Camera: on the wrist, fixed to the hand. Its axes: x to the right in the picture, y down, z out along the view.
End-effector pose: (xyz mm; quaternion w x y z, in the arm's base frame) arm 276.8 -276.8 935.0 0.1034 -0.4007 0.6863 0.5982
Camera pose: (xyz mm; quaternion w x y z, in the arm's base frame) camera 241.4 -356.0 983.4 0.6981 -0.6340 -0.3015 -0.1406
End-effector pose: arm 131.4 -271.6 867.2 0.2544 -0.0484 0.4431 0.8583
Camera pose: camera 67.7 -347.7 861.2 0.8964 -0.3422 0.0606 -0.2753
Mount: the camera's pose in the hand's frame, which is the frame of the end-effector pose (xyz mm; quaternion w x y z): 27.0 62.5 -72.4 0.0352 0.1303 -0.0747 -0.9880
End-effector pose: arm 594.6 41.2 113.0 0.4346 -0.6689 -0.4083 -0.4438
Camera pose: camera 642.9 -40.9 141.5 0.3665 -0.4033 0.7656 0.3419
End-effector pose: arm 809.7 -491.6 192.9 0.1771 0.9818 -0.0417 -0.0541
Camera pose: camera 841.3 -527.8 279.9 0.1783 -0.0948 -0.9483 0.2448
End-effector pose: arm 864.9 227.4 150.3 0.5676 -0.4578 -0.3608 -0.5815
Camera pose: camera 919.6 144.5 146.3 0.5218 -0.3709 0.5832 0.5000
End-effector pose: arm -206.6 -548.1 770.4 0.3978 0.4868 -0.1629 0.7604
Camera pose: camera -304.2 -529.5 768.4 0.6897 0.2867 0.5446 -0.3814
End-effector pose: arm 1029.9 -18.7 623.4 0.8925 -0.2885 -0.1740 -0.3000
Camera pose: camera 1100.1 -34.4 554.8 0.2404 -0.2556 0.3969 0.8481
